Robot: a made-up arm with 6 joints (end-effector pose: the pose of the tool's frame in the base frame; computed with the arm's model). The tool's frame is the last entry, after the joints. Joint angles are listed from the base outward.
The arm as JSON. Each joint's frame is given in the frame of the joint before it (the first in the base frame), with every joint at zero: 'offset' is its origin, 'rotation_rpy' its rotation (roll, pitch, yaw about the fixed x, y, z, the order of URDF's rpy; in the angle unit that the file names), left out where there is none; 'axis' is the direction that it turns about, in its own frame. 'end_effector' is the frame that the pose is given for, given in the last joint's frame.
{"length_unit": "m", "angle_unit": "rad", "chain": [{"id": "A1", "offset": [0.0, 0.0, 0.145], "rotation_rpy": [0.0, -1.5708, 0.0], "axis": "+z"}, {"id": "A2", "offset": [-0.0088, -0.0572, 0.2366], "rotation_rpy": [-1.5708, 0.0, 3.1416], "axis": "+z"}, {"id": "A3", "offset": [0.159, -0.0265, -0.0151], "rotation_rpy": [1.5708, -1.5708, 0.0], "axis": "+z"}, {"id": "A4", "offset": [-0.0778, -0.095, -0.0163], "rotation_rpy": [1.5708, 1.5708, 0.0], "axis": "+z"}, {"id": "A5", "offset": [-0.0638, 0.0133, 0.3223], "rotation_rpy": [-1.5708, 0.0, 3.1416], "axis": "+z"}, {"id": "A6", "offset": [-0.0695, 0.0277, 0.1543], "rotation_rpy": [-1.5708, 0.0, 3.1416], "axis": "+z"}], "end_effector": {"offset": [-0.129, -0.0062, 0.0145], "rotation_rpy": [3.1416, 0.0, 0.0]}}
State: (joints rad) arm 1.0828 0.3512 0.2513 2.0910 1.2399 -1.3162
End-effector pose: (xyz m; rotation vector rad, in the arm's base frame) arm -0.0014 -0.5325 -0.0804 0.0836 -0.6659 -0.0933
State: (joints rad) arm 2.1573 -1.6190 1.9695 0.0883 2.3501 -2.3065
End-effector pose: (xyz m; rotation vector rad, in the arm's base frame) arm -0.3026 0.4588 0.5439 -0.3083 0.4511 -2.5853
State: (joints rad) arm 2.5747 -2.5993 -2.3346 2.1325 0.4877 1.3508
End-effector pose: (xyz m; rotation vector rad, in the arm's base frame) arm -0.3781 -0.3683 0.1599 -2.1635 -0.2349 0.2268
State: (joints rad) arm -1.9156 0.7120 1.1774 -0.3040 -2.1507 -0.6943
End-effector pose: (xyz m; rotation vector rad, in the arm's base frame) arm -0.0090 0.5158 -0.1093 -0.7530 -1.8799 -0.5813
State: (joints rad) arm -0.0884 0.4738 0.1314 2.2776 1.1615 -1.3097
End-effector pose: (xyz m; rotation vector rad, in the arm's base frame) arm 0.0666 0.0431 -0.3894 1.3232 -0.6980 -0.6027
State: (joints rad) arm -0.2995 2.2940 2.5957 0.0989 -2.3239 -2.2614
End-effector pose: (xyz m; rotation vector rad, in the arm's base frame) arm -0.1516 -0.2556 -0.1152 1.7769 -2.5600 0.2311
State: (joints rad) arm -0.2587 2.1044 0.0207 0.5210 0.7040 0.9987
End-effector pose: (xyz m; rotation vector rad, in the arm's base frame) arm 0.2232 0.1747 0.5484 1.4122 -0.8818 -1.0676
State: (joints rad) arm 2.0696 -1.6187 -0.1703 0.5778 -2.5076 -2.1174
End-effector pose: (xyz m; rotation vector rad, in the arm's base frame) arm -0.6998 0.0366 -0.1166 1.5642 -1.9656 -0.9710
